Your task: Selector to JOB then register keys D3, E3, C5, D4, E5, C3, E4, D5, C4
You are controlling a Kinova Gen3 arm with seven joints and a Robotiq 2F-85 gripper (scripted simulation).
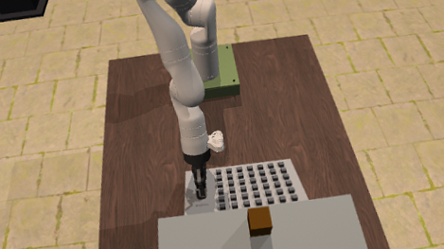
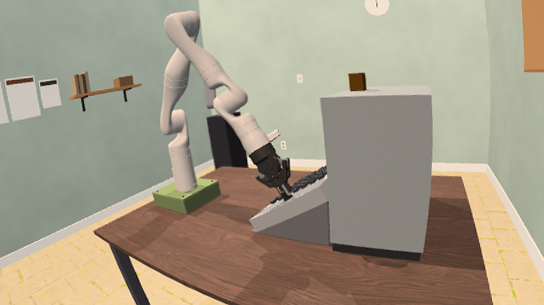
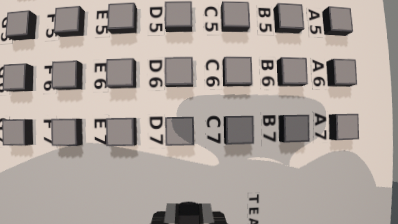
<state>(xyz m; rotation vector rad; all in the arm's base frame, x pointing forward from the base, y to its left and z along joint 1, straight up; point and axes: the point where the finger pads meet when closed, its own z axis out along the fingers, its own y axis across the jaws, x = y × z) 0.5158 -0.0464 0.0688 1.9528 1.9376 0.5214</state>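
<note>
The black selector knob is 10 mm ahead of my hand, 10 mm to the right of it and 10 mm below it. From my hand the other things lie so: key G7: 80 mm behind, 50 mm to the left, 70 mm below; key D7: 10 mm ahead, 50 mm to the left, 20 mm below; D5 key: 120 mm to the left, 20 mm below.
</note>
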